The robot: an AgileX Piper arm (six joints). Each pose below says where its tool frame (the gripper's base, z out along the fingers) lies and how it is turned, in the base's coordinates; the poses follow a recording.
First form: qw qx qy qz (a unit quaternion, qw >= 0); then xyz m.
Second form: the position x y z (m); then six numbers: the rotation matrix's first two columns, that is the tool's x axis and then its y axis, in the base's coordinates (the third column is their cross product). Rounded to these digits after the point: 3 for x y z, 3 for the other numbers.
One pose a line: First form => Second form
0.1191, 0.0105, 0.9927, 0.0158, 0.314, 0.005, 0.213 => 0.314, 0.005, 0.213, -0.971, 0.025, -0.236, 0.017, 0.999, 0.034
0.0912, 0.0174, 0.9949, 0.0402, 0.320, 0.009, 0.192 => 0.320, 0.009, 0.192, -0.983, 0.042, -0.180, 0.027, 0.996, 0.083
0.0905, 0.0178, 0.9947, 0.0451, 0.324, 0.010, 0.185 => 0.324, 0.010, 0.185, -0.983, 0.044, -0.178, 0.027, 0.995, 0.093
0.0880, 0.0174, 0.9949, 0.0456, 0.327, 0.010, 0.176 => 0.327, 0.010, 0.176, -0.984, 0.043, -0.174, 0.027, 0.995, 0.094
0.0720, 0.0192, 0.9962, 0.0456, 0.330, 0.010, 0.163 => 0.330, 0.010, 0.163, -0.989, 0.045, -0.142, 0.032, 0.995, 0.094
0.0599, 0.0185, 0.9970, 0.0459, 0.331, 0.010, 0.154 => 0.331, 0.010, 0.154, -0.992, 0.042, -0.118, 0.031, 0.995, 0.094
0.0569, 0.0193, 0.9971, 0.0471, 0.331, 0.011, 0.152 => 0.331, 0.011, 0.152, -0.993, 0.044, -0.112, 0.033, 0.995, 0.096
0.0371, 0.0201, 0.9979, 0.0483, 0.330, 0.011, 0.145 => 0.330, 0.011, 0.145, -0.996, 0.044, -0.072, 0.037, 0.995, 0.098
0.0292, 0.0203, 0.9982, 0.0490, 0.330, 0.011, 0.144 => 0.330, 0.011, 0.144, -0.997, 0.043, -0.056, 0.038, 0.994, 0.099
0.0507, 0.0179, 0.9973, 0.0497, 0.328, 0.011, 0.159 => 0.328, 0.011, 0.159, -0.994, 0.041, -0.099, 0.031, 0.994, 0.101
